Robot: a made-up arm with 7 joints. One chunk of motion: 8 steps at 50 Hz.
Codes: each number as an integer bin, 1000 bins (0 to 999) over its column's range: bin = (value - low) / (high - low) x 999, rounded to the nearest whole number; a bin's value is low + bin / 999 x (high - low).
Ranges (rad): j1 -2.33..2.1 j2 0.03..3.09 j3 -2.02..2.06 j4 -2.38..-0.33 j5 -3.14..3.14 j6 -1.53..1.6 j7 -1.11..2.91
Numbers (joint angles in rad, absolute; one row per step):
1: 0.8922 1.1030 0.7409 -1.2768 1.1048 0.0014 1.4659
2: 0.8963 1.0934 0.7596 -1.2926 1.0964 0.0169 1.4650
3: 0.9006 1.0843 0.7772 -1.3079 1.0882 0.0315 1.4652
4: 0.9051 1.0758 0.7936 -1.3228 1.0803 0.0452 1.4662
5: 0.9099 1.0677 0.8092 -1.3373 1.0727 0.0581 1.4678
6: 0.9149 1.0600 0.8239 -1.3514 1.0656 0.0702 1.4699
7: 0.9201 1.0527 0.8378 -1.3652 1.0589 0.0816 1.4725
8: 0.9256 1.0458 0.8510 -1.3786 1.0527 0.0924 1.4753
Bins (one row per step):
1: 727 350 676 538 675 489 640
2: 728 347 681 530 674 494 640
3: 729 344 685 522 673 498 640
4: 730 341 689 515 671 503 640
5: 731 339 693 508 670 507 641
6: 732 336 696 501 669 511 641
7: 733 334 700 495 668 514 642
8: 734 332 703 488 667 518 642

